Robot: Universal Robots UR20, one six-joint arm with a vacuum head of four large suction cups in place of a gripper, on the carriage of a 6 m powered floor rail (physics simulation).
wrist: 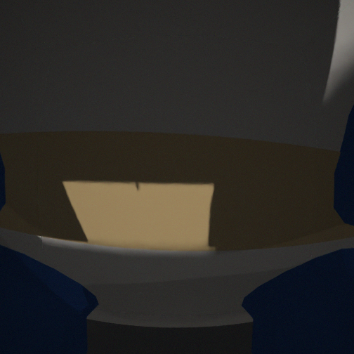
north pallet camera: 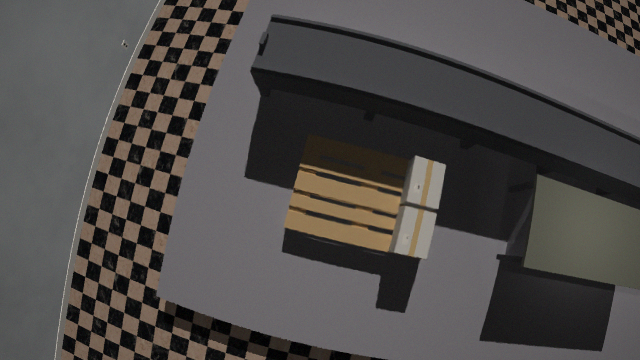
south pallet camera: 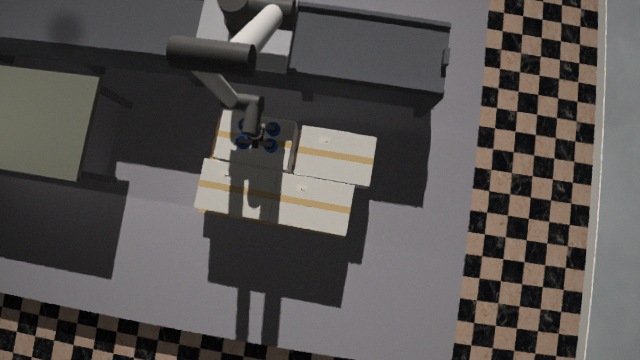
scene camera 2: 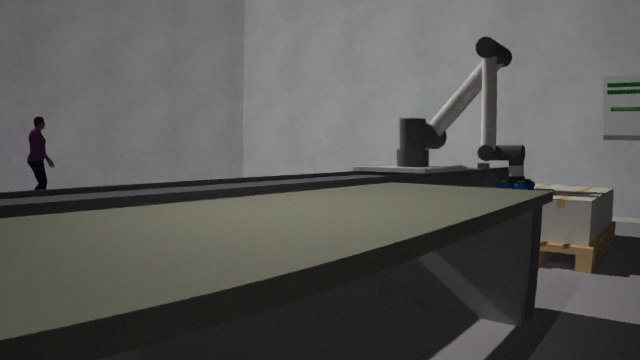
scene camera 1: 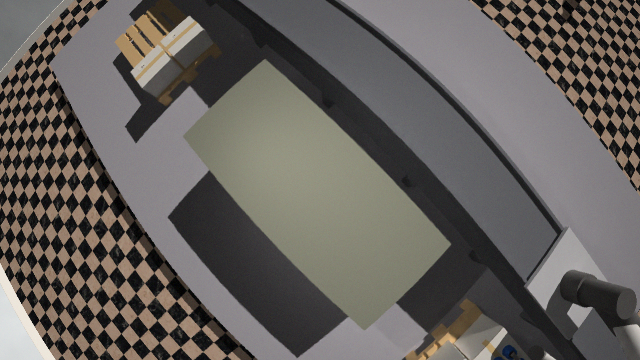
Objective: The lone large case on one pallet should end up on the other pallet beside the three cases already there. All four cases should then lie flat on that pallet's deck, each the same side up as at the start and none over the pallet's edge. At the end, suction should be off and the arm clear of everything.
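Pixels of known places: arm's base, origin of the base link: (scene camera 2: 412,166) (scene camera 1: 570,285).
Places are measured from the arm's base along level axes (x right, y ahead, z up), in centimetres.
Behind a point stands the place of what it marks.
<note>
Four large white cases lie flat on the south pallet (scene camera 1: 470,310) @[x 21.8, y 65.7, z -42.7 cm] (scene camera 2: 582,257) @[x 24.2, y 132.8, z -48.1 cm]. In the south pallet camera they are the upper left case (south pallet camera: 225,120) @[x 6.5, y 67.2, z -15.7 cm], upper right case (south pallet camera: 335,145) @[x -78.0, y 74.1, z -15.8 cm], lower left case (south pallet camera: 215,175) @[x 6.4, y 109.3, z -15.9 cm] and lower right case (south pallet camera: 320,215) @[x -74.8, y 126.5, z -15.8 cm]. The upper right case sits apart from the upper left one and sticks out further right than the lower row; the deck edge under it is hidden. My vacuum head (south pallet camera: 257,135) @[x -20.5, y 75.7, z -17.6 cm] (scene camera 2: 516,185) is over the upper left case, its cups at or very near the top. That case (wrist: 150,75) fills the wrist view. Whether suction holds is not visible.
The north pallet (north pallet camera: 340,230) @[x 439.9, y 131.2, z -42.6 cm] (scene camera 1: 127,42) @[x 465.8, y 128.2, z -42.6 cm] carries two smaller white boxes (north pallet camera: 426,182) @[x 383.5, y 79.8, z -21.1 cm] (north pallet camera: 415,232) @[x 383.7, y 120.1, z -21.6 cm] at one end. A long green table (scene camera 1: 315,190) @[x 192.7, y 88.7, z -4.0 cm] (scene camera 2: 300,225) @[x 223.5, y 105.7, z -4.0 cm] stands between the pallets. The rail (north pallet camera: 375,65) runs alongside. A person (scene camera 2: 37,152) stands beyond the rail.
</note>
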